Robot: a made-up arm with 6 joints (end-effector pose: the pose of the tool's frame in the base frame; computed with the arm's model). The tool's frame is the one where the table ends. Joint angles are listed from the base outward.
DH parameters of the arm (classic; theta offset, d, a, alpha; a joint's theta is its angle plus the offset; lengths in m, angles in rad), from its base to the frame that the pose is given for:
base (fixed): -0.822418 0 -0.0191 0
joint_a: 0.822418 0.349 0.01 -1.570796
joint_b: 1.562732 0 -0.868 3.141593
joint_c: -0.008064 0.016 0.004 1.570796
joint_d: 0 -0.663 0.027 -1.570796
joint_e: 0 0.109 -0.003 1.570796
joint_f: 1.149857 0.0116 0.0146 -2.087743
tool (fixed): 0.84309 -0.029 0 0
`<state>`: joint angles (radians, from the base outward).
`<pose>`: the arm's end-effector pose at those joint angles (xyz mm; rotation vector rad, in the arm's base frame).
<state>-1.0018 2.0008 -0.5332 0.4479 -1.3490 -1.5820</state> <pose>62.3 -268.6 -405.8 0.2791 -1.3046 0.8038</pose>
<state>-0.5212 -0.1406 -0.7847 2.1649 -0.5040 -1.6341</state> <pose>373.9 -187.4 877.9 -0.2559 0.9641 -1.5928</pose>
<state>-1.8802 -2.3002 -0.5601 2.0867 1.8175 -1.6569</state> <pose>219.8 816.2 407.3 -1.3273 0.7549 -1.5232</pose>
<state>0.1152 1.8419 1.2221 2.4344 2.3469 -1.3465</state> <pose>1428.0 200.1 -209.8 -0.8495 1.3382 1.9854</pose>
